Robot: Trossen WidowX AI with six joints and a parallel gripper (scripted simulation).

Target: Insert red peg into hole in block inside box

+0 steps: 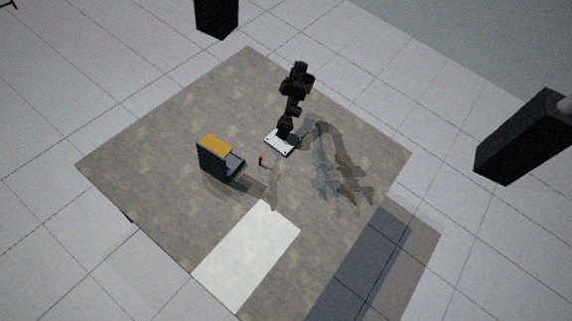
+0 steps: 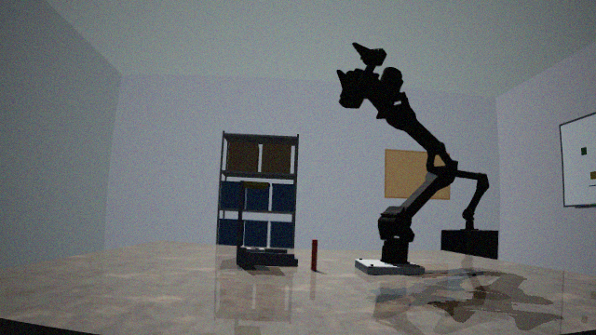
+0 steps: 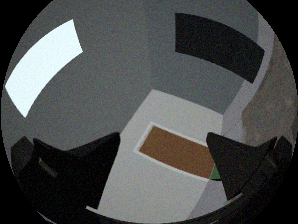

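Right now the red peg is 20 mm ahead of my gripper tip, 130 mm to the right of it and 500 mm below it. Also, from my gripper tip: orange roof (170 mm ahead, 300 mm to the right, 310 mm below).
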